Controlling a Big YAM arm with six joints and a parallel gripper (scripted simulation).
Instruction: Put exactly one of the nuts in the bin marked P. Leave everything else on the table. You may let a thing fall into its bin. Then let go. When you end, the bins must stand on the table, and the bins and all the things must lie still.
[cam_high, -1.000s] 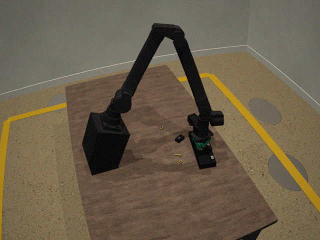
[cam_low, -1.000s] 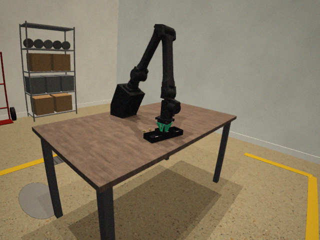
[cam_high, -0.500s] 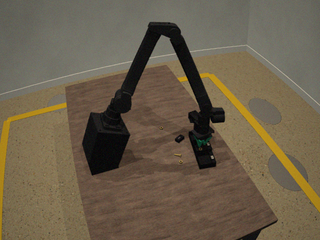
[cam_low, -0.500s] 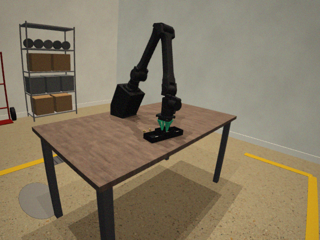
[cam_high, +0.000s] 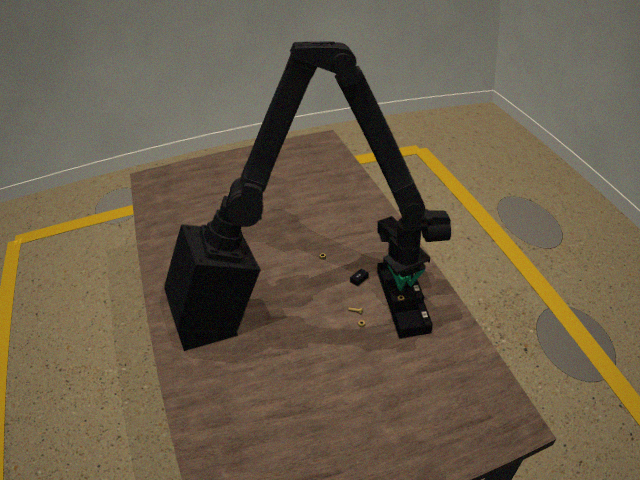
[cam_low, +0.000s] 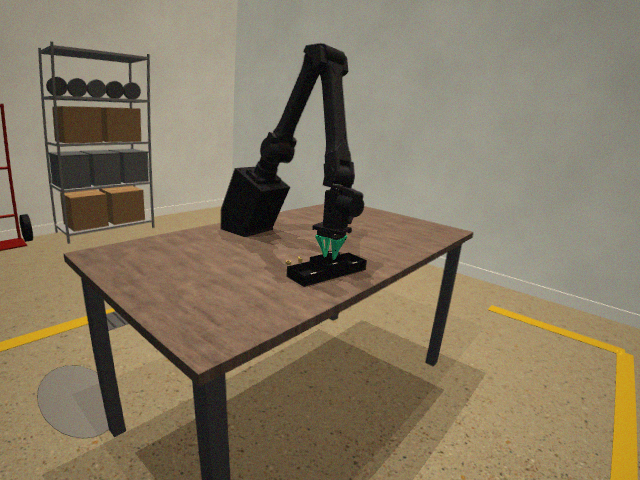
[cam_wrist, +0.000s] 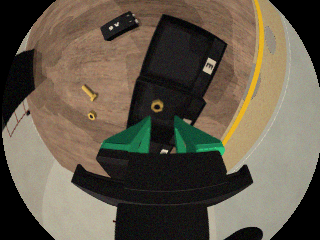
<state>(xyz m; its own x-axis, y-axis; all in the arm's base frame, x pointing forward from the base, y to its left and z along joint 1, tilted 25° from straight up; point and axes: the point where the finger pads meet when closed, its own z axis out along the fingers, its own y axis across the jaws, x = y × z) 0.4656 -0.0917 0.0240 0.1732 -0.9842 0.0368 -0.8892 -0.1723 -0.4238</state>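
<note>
Now: the bin 3 cm below my hand. From my hand the other things lie so: brass bolt: 13 cm behind, 5 cm below; small black block: 12 cm to the left, 7 cm behind, 5 cm below.
</note>
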